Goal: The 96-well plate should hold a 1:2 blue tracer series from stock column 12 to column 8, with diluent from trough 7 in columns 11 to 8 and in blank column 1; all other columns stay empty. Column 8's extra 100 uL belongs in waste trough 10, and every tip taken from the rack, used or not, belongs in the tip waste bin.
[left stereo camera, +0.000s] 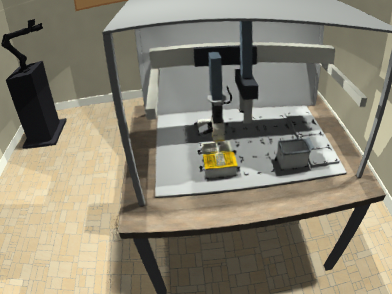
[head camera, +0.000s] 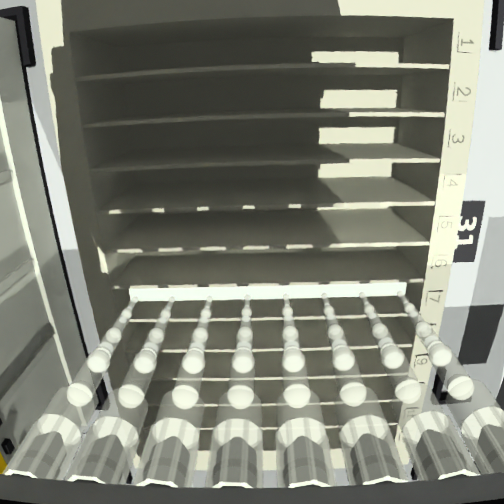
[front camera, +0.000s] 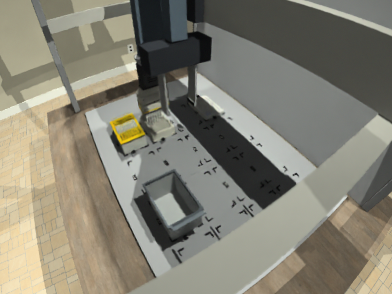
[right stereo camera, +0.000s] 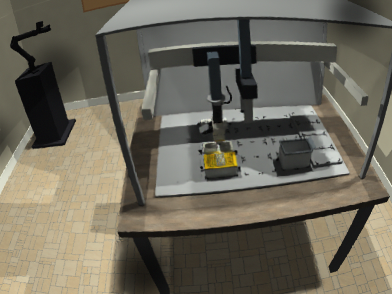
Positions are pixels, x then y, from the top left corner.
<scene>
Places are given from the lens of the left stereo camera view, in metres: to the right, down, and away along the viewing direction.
grey wall [left stereo camera: 280, 84]: 0.46, -0.34, 1.60
</scene>
